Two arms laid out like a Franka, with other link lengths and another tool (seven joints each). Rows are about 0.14 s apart.
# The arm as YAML. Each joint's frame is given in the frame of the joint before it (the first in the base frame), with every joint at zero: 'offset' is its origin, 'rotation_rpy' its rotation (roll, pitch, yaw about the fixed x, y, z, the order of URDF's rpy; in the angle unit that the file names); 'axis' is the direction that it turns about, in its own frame. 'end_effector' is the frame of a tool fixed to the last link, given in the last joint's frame.
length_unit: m
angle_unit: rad
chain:
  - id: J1
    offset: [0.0, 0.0, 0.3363]
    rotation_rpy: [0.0, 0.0, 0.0]
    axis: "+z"
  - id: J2
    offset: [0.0, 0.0, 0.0]
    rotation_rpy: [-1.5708, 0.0, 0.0]
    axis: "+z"
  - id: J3
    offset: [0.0, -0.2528, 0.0]
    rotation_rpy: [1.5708, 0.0, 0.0]
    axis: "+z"
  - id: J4
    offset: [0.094, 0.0, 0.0]
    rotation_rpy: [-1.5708, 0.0, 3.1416]
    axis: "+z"
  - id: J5
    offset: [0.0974, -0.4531, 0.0]
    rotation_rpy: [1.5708, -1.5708, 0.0]
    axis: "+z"
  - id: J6
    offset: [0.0, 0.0, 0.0]
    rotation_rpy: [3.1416, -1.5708, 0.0]
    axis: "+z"
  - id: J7
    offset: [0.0, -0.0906, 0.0]
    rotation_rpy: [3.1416, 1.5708, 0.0]
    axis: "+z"
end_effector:
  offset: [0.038, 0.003, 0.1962]
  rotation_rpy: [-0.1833, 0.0, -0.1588]
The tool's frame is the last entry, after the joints.
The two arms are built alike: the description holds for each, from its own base.
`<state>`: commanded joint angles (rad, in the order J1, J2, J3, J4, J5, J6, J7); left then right.
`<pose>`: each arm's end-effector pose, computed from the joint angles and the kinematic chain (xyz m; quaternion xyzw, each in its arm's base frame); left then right.
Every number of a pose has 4 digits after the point. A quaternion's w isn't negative.
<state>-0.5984 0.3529 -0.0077 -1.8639 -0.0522 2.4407 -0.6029 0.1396 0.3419 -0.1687 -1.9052 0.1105 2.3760 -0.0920</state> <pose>0.5987 -0.3796 0.1693 0.6188 0.7644 0.0614 0.1705 0.7065 0.0219 0.1568 0.6397 0.7519 0.1204 0.1050</pose>
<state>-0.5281 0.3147 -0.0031 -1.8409 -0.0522 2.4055 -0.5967 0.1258 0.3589 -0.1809 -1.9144 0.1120 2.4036 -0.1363</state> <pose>0.6323 -0.3379 0.2049 0.5910 0.7830 0.0695 0.1810 0.7035 0.0023 0.1434 0.6326 0.7578 0.1169 0.1094</pose>
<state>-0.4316 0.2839 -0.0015 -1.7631 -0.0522 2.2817 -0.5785 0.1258 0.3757 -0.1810 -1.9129 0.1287 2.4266 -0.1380</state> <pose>0.6686 -0.2782 0.2561 0.5624 0.8054 0.0759 0.1712 0.7055 0.0023 0.1356 0.6361 0.7537 0.1220 0.1110</pose>
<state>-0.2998 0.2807 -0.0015 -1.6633 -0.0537 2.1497 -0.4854 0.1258 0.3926 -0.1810 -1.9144 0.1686 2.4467 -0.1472</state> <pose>0.7066 -0.1899 0.3004 0.5508 0.8156 0.0837 0.1561 0.7060 0.0034 0.1265 0.6439 0.7462 0.1314 0.1065</pose>
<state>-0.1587 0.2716 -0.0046 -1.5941 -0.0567 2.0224 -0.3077 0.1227 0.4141 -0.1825 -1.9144 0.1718 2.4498 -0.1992</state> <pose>0.7263 -0.0901 0.3333 0.5718 0.8047 0.0854 0.1349 0.7001 -0.0002 0.1117 0.6277 0.7618 0.1252 0.1003</pose>
